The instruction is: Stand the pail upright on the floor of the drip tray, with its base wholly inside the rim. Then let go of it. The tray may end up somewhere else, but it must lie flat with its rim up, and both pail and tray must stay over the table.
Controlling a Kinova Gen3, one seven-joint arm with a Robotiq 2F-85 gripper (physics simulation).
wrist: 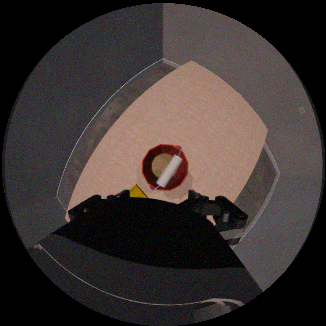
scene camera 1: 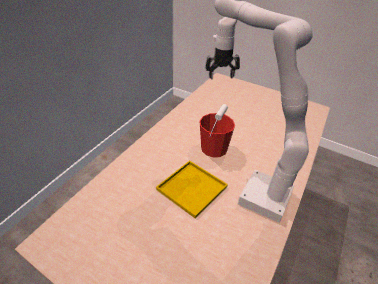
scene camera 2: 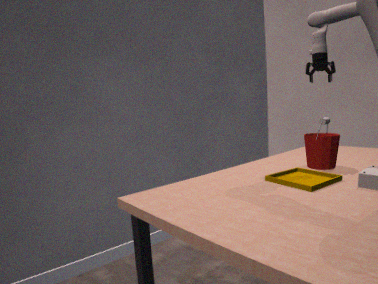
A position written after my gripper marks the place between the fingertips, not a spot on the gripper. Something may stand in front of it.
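There's a yellow drip tray [scene camera 1: 193, 189], and you'd also find the tray [scene camera 2: 309, 180] in the other view. A red pail [scene camera 1: 217, 145] is there as well, and scene camera 2 shows the pail [scene camera 2: 321, 154] too, while the wrist view gives me the pail [wrist: 156, 158] along with my gripper [wrist: 158, 196].
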